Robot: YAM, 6 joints.
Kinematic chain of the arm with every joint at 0, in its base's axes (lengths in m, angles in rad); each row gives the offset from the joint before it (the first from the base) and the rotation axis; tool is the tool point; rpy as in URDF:
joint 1: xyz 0 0 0.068 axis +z
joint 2: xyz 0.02 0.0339 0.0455 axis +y
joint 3: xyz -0.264 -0.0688 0 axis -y
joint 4: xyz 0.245 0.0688 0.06 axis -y
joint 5: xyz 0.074 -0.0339 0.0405 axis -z
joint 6: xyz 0.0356 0 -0.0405 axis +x
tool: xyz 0 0 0 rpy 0 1.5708 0
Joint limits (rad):
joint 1: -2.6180..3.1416
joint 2: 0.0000..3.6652
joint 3: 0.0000..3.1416
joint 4: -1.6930..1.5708
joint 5: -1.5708..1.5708
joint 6: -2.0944..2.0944
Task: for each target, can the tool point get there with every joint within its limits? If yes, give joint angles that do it. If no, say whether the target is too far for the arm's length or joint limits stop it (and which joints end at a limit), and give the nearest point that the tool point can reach.
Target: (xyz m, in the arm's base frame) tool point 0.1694 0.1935 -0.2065
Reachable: yes | joints 0.9608 3.0909 1.0260 0.8716 0.9062 -0.7978
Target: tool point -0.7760 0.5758 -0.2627
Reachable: no: too far | nearest point -0.4831 0.3585 -0.1177 | short by 0.392 m
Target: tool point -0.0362 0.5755 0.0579
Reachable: yes | joints 1.6880 2.7976 2.0327 0.5625 1.0788 -0.5306
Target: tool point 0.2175 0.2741 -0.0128
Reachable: yes | joints 0.8375 2.3138 0.9365 0.2587 -0.6592 -1.4904
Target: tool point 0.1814 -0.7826 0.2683
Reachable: no: too far | nearest point 0.1432 -0.6176 0.2348 | short by 0.173 m
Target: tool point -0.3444 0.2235 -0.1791
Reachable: yes | joints 2.6488 3.1647 1.5545 1.1271 1.2674 0.3312
